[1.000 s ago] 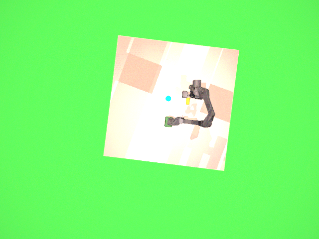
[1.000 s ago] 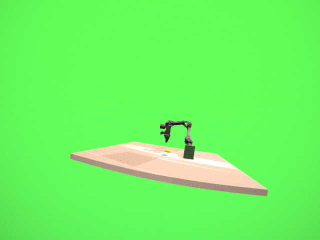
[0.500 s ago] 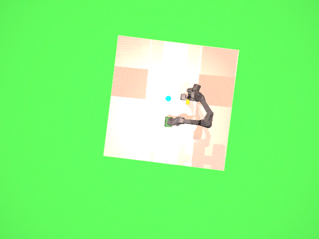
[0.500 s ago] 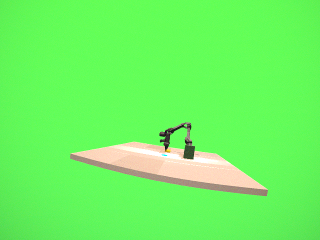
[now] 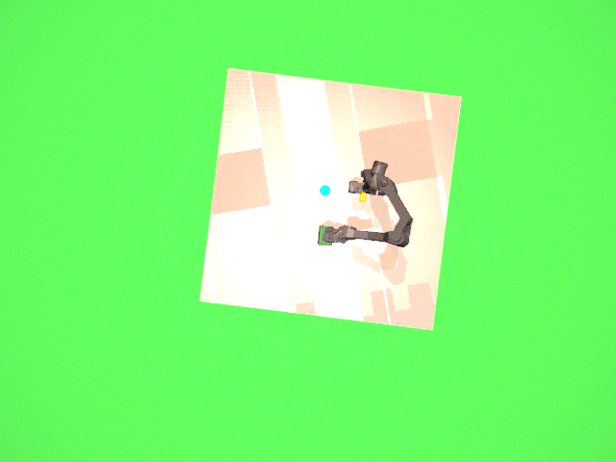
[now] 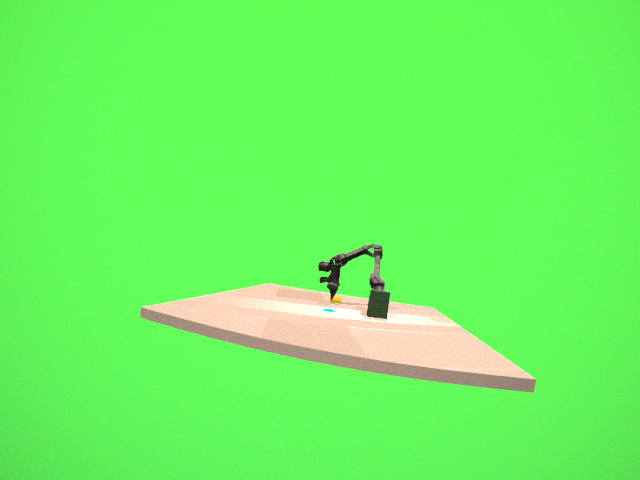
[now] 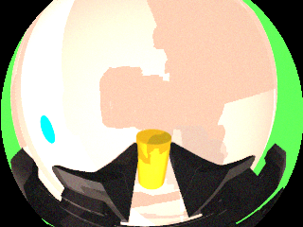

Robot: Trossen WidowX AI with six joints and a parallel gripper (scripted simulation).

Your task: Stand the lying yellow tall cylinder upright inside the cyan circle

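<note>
Right now the cyan circle is 200 mm to the left of my gripper tip, 40 mm behind it and 30 mm below it. The rest, counted from my gripper tip: yellow cylinder 20 mm behind.
</note>
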